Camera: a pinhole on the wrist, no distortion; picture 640 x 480 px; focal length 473.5 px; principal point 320.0 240.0 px. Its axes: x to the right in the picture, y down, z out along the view. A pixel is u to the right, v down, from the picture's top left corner.
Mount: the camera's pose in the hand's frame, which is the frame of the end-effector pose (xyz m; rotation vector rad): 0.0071 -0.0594 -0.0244 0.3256 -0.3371 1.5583
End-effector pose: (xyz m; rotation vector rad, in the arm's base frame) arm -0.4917 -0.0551 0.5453 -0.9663 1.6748 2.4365
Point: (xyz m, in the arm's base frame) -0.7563 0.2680 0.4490
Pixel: 448.5 49.2
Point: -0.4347 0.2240 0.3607
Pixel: 90.5 322.5
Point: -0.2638 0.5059 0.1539
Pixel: outside the picture
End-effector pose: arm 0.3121 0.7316 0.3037 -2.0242 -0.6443 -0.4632
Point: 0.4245 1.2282 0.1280
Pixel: 564.7 125.7
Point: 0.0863 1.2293 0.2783
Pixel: 262.0 303.5
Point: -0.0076 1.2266 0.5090
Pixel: 28.7 260.0
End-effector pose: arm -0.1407 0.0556 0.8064 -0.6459 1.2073 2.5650
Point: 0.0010 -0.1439 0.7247
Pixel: behind the camera
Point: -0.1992 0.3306 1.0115
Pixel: 607.6 306.2
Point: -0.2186 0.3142 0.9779
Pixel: 604.4 259.2
